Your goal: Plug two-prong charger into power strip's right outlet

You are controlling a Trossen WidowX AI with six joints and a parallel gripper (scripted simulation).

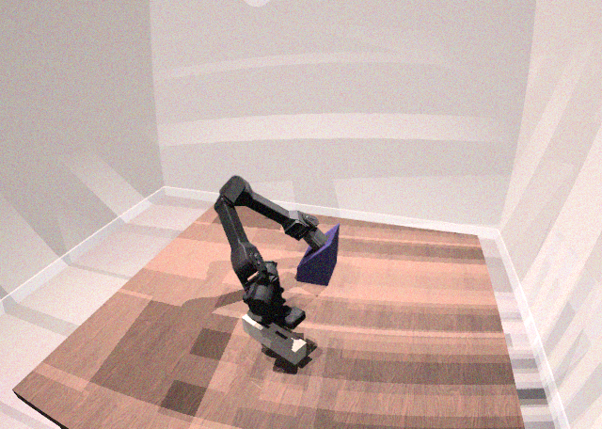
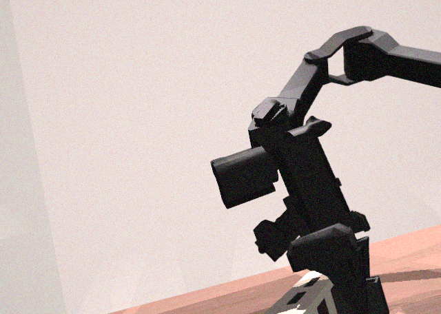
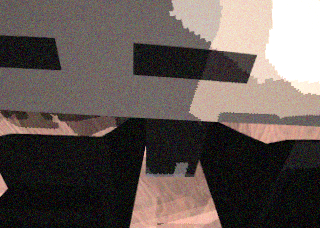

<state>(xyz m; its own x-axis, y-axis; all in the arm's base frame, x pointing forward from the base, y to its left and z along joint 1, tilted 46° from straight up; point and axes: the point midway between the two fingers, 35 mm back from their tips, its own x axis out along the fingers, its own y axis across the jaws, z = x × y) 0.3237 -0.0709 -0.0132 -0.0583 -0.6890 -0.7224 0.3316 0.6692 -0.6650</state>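
Now: gripper tip 2 cm short of the dark charger, 1 cm to the left of it and 1 cm below it.
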